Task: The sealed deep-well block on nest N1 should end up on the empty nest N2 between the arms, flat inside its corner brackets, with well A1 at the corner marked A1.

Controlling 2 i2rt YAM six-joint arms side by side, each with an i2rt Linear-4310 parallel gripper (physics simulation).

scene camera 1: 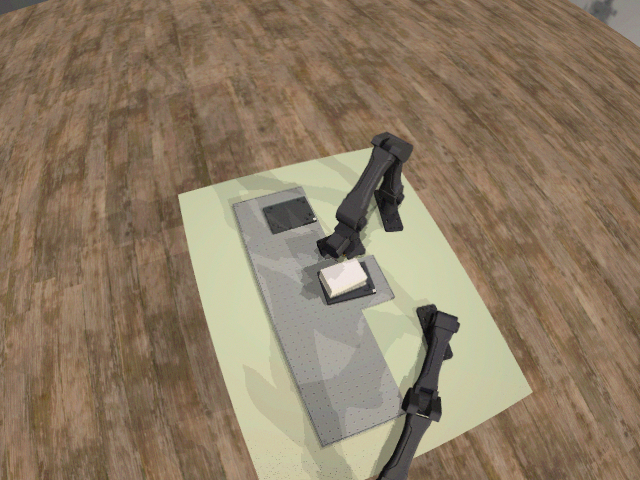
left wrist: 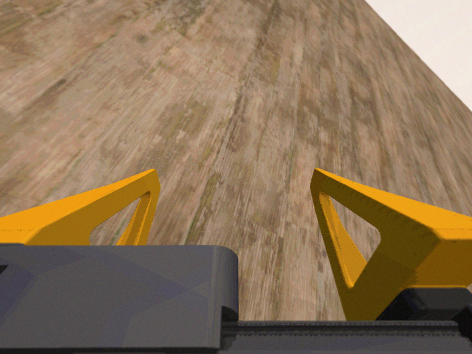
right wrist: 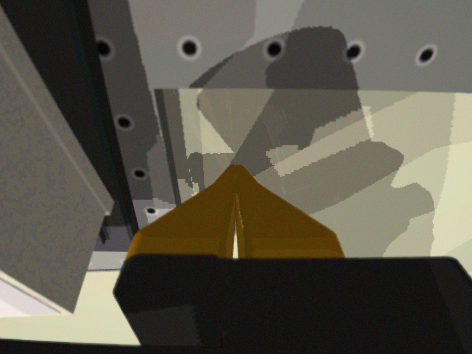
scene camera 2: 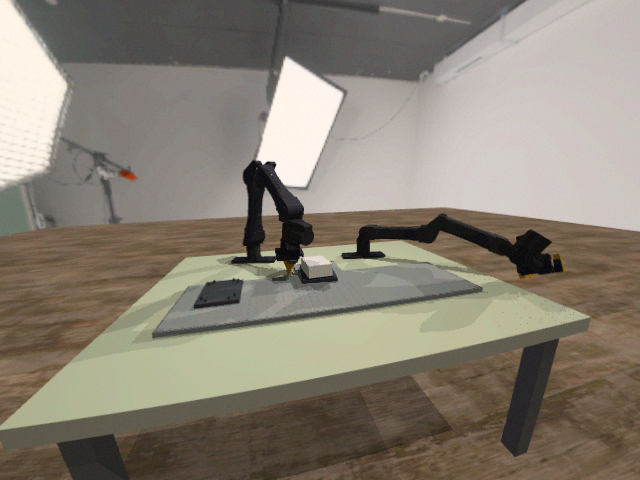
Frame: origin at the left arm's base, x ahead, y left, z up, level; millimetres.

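Seen in the pictures: left gripper, fingertip midpoint: (left wrist: 235, 177) (scene camera 2: 549, 272); right gripper, fingertip midpoint: (scene camera 1: 350, 255) (right wrist: 235, 175) (scene camera 2: 288, 274); left arm's base, origin of the base link: (scene camera 1: 434, 333) (scene camera 2: 363, 256); right arm's base, origin of the base link: (scene camera 1: 388, 210) (scene camera 2: 254, 260).
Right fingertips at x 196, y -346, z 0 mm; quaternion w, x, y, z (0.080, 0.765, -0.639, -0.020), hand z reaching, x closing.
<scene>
Pixels of each thing's top centre, then the offset from my right fingertips to it. Level surfaces: height alone.
- white sealed block, middle of its top: (scene camera 1: 344, 273) (scene camera 2: 315, 259) dx +56, dy +107, dz +72 mm
- dark nest N2, middle of its top: (scene camera 1: 347, 280) (scene camera 2: 317, 269) dx +42, dy +112, dz +31 mm
- small white mark, middle of its top: (scene camera 1: 374, 290) dx -37, dy +161, dz +25 mm
- grey perforated plate, its level: dz +13 mm
- pale green table, its level: dz +0 mm
The white sealed block (scene camera 1: 342, 276) (scene camera 2: 316, 267) (right wrist: 50, 180) rests on the dark nest N2 (scene camera 1: 351, 297) (scene camera 2: 318, 281) between the arms. It looks askew to the nest's edges. I cannot tell whether its underside is flat inside the brackets, nor where well A1 is. A small white mark (scene camera 1: 373, 290) shows at one nest corner. The other nest, N1 (scene camera 1: 289, 215) (scene camera 2: 219, 293), holds no block. My right gripper (scene camera 1: 341, 256) (scene camera 2: 288, 274) (right wrist: 235, 175) is shut and empty, low close beside the block. My left gripper (scene camera 2: 544, 272) (left wrist: 235, 177) is open and empty, out beyond the table's edge.
Both nests stand on a grey perforated plate (scene camera 1: 294, 320) (scene camera 2: 361, 299) on the pale green table (scene camera 1: 217, 289) (scene camera 2: 258, 361). The right arm (scene camera 1: 361, 191) (scene camera 2: 281, 196) reaches down beside N2. The left arm (scene camera 1: 431, 356) (scene camera 2: 473, 235) stretches away from the nests over the table's edge.
</scene>
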